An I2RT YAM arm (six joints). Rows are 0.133 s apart.
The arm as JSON. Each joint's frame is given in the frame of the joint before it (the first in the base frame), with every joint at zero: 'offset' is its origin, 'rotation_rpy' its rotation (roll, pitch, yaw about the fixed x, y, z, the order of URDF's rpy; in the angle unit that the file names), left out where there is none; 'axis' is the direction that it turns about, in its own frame. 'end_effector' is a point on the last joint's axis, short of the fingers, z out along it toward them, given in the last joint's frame.
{
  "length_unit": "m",
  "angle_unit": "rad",
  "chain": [
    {
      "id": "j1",
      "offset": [
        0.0,
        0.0,
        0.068
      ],
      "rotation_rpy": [
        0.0,
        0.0,
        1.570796
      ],
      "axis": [
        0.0,
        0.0,
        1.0
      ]
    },
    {
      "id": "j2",
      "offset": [
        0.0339,
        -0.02,
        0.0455
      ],
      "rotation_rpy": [
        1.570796,
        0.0,
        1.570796
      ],
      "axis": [
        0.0,
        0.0,
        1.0
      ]
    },
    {
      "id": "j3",
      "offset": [
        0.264,
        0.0,
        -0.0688
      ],
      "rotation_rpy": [
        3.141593,
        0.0,
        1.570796
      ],
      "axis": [
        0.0,
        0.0,
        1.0
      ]
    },
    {
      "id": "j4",
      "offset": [
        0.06,
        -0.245,
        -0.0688
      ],
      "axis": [
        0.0,
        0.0,
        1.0
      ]
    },
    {
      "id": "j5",
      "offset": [
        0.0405,
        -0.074,
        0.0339
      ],
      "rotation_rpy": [
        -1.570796,
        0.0,
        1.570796
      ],
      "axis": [
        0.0,
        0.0,
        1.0
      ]
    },
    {
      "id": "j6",
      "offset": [
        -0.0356,
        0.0,
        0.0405
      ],
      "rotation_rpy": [
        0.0,
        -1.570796,
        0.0
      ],
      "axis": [
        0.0,
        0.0,
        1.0
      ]
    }
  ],
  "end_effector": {
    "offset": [
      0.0,
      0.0,
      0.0
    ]
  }
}
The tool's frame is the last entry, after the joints.
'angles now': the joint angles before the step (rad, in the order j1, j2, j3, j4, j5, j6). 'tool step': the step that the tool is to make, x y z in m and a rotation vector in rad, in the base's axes. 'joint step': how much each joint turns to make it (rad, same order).
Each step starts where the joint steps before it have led.
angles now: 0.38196, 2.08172, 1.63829, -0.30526, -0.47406, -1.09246
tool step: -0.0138, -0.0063, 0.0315, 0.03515, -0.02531, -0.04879
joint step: -0.00004, -0.09488, -0.03193, -0.00160, 0.02147, 0.05537
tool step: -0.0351, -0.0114, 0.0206, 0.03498, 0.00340, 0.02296
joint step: 0.00319, -0.15332, -0.13185, -0.00450, -0.03656, 0.01551
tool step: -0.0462, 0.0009, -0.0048, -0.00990, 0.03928, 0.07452
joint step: 0.04573, -0.14136, -0.17488, -0.01384, -0.02629, -0.01532
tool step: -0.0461, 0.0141, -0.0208, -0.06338, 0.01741, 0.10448
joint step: 0.09496, -0.09527, -0.16450, 0.00166, 0.02595, -0.04765
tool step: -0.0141, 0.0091, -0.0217, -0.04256, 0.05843, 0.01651
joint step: 0.04618, 0.00923, -0.05956, 0.00584, 0.02454, 0.01984
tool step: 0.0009, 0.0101, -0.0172, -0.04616, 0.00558, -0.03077
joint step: 0.02917, 0.04741, -0.01246, 0.03991, 0.06594, 0.02448
